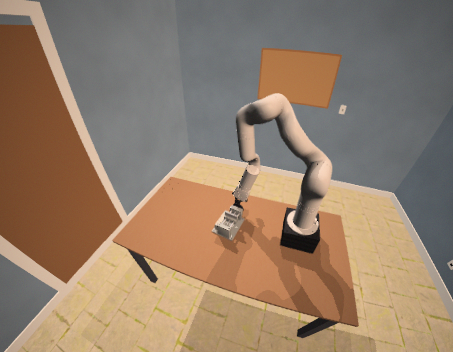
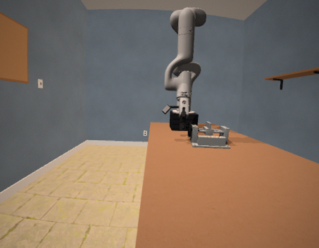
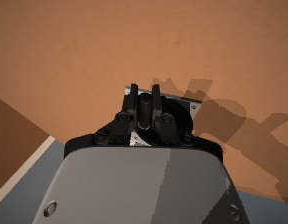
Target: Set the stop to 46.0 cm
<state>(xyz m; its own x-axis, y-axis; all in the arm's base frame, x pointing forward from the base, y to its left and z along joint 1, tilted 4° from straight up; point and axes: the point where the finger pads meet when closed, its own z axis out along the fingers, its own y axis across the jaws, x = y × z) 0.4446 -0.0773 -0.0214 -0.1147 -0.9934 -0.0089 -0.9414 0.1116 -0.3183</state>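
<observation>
The black handwheel lies 20 mm to the left of my hand and 10 mm below it. The rest, counted from my hand: dark round handwheel handle: 10 mm to the left.
</observation>
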